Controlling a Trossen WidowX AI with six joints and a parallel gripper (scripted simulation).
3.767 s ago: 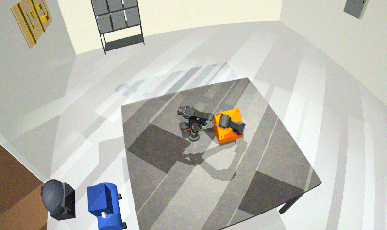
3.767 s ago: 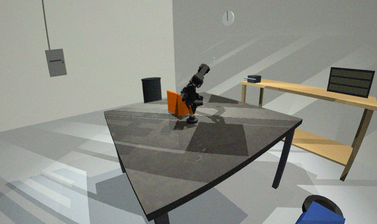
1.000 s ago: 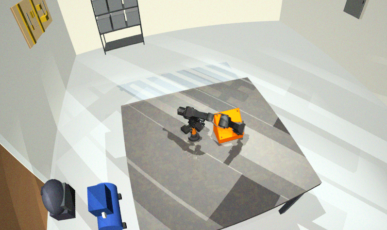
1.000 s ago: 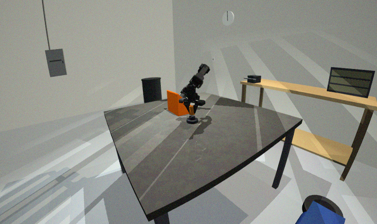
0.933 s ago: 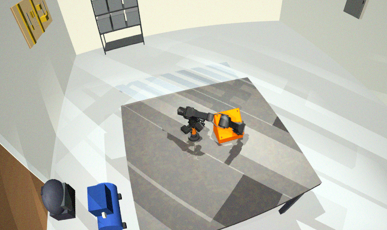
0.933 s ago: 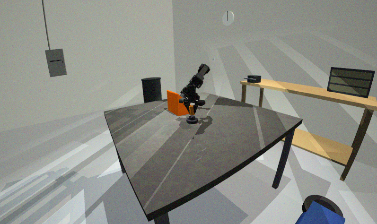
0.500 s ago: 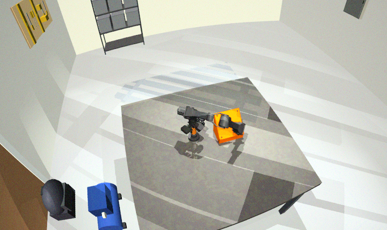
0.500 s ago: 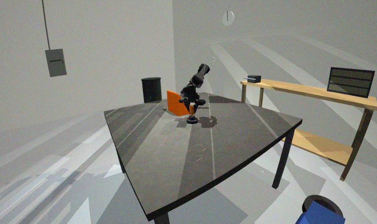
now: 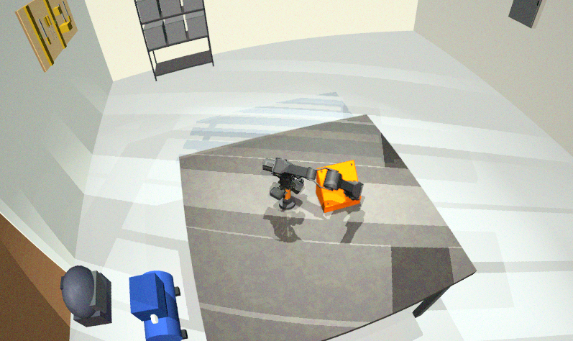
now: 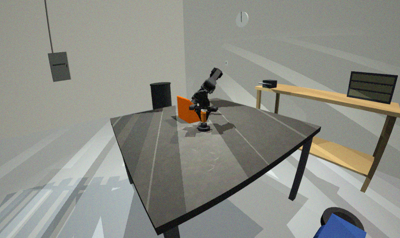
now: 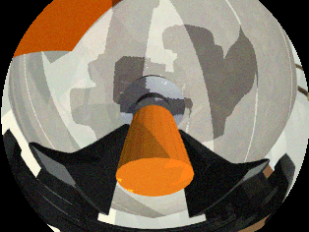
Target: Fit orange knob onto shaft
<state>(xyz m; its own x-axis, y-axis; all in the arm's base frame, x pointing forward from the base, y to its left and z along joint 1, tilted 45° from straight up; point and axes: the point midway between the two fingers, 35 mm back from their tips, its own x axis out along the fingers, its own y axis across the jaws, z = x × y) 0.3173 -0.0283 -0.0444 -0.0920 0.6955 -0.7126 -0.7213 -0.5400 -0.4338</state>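
Right now the orange knob is 30 mm above my gripper tip. Round my gripper tip: round pedestal 40 mm below.
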